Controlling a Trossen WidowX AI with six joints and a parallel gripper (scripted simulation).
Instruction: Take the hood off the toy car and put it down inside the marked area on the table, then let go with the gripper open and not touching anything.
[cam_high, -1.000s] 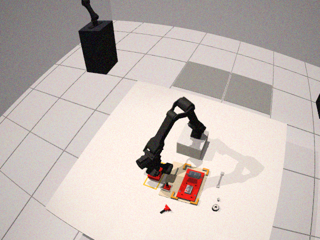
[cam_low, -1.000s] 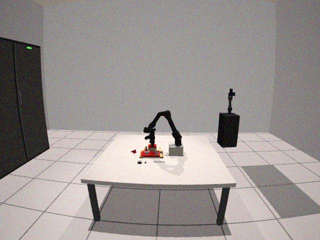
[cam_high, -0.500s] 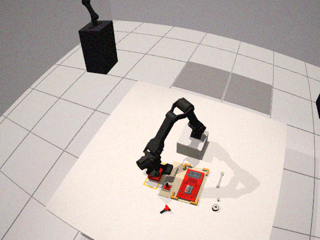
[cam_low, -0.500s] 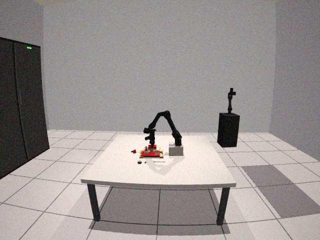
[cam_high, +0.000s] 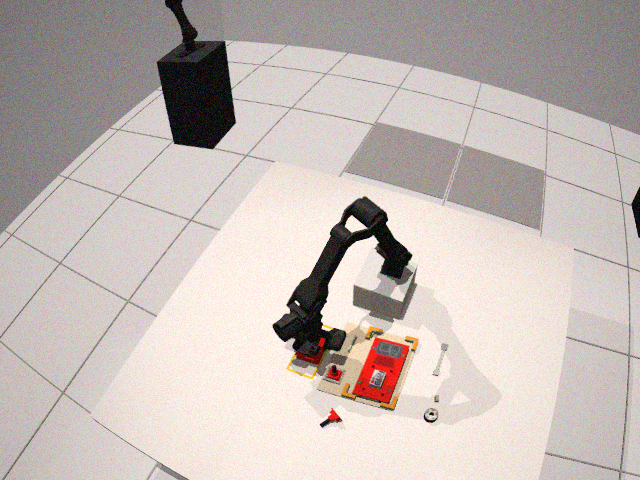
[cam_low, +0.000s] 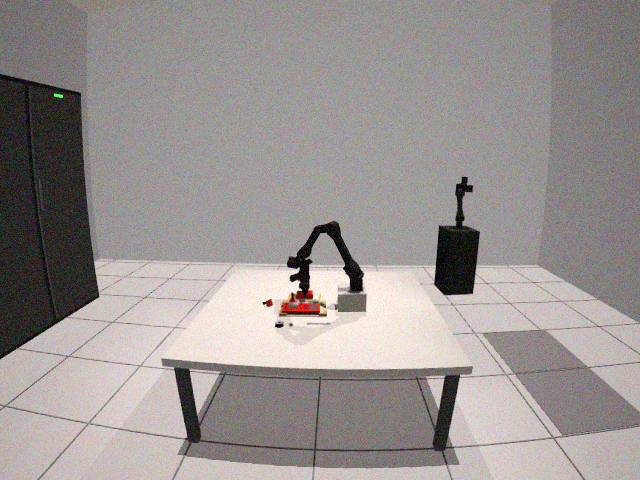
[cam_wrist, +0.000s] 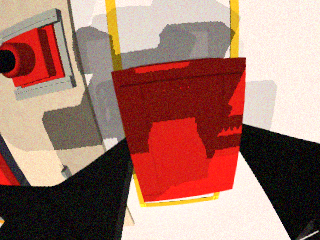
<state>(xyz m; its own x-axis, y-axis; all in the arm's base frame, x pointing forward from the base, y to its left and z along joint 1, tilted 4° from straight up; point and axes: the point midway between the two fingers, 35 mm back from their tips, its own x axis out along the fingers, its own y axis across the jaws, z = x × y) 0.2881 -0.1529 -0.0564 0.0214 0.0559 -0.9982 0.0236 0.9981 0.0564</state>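
Right now my gripper tip is right at the hood. Round my gripper tip: nut 400 mm to the left, 70 mm ahead; then white bar 380 mm to the left, 70 mm behind, 10 mm below; then wheel 390 mm to the left, 130 mm ahead.
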